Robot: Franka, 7 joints.
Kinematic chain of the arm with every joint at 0, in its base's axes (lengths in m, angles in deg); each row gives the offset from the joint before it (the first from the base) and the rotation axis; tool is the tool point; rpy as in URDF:
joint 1: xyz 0 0 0.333 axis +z
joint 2: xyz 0 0 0 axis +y
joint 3: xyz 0 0 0.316 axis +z
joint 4: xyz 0.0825 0 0 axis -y
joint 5: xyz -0.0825 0 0.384 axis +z
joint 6: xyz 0 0 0 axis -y
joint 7: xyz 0.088 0 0 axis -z
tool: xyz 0 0 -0.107 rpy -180 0 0
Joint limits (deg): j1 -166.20..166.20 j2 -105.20..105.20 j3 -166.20..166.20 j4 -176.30..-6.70 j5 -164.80..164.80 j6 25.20..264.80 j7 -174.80..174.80
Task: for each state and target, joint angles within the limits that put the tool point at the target. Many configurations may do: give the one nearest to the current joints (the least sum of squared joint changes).
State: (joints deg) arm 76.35 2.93 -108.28 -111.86 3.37 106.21 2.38
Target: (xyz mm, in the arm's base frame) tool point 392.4 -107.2 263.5
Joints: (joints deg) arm 85.75 -5.92 -102.75 -139.68 4.13 106.08 2.38
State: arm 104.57 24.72 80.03 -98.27 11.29 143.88 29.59
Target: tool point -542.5 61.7 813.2
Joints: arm 86.58 36.03 115.35 -89.00 11.41 139.67 29.59
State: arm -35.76 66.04 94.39 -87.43 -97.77 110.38 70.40
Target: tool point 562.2 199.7 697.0
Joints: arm -49.00 61.35 117.91 -94.51 -95.94 110.02 70.40
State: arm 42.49 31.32 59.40 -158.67 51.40 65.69 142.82
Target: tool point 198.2 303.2 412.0
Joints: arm 13.35 -5.44 26.25 -133.03 49.09 47.14 142.82
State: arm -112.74 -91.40 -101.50 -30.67 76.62 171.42 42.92
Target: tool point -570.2 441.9 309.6
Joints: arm -89.72 -83.89 -88.31 -85.41 88.57 179.66 42.92
